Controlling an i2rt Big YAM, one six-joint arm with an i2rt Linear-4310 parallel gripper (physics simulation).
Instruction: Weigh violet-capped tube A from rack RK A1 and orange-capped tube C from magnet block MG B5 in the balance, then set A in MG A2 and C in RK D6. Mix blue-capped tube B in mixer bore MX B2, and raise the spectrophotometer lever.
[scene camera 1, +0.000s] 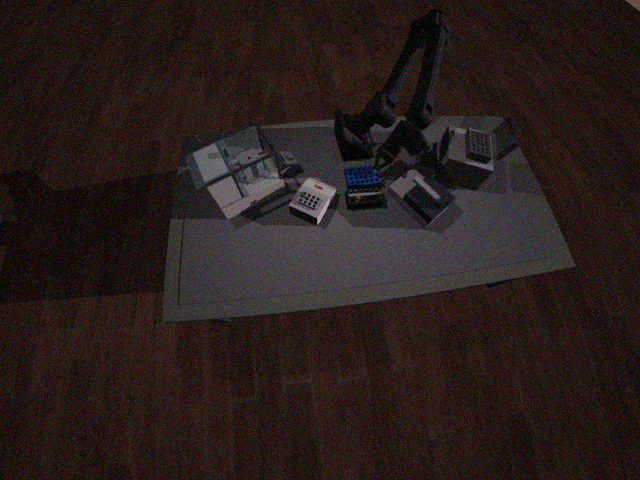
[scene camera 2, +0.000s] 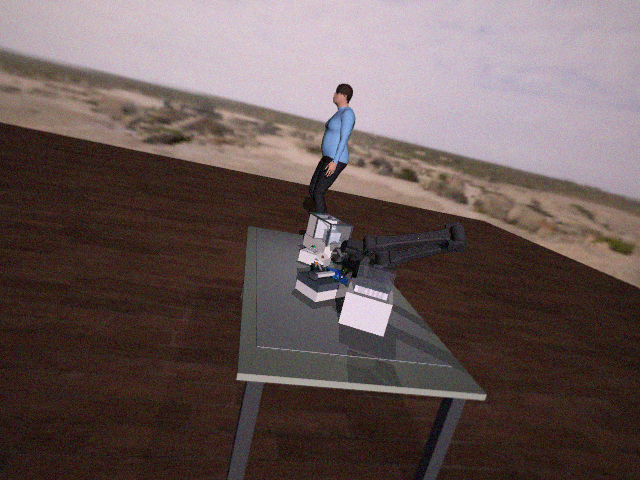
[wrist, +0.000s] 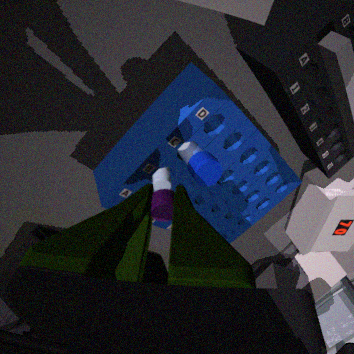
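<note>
My gripper is shut on violet-capped tube A; its green fingertips stand close on both sides of the tube, over the blue rack. Whether the tube's lower end is inside a rack hole cannot be told. Blue-capped tube B stands in the rack beside it. The orange-capped tube C is in the dark magnet block. The balance has a glass housing and stands at the left in scene camera 1.
A white device with a red display and bores stands between balance and rack. A dark-topped box with a pale bar stands right of the rack. A larger white box with an open lid is farther right. A person stands beyond the table.
</note>
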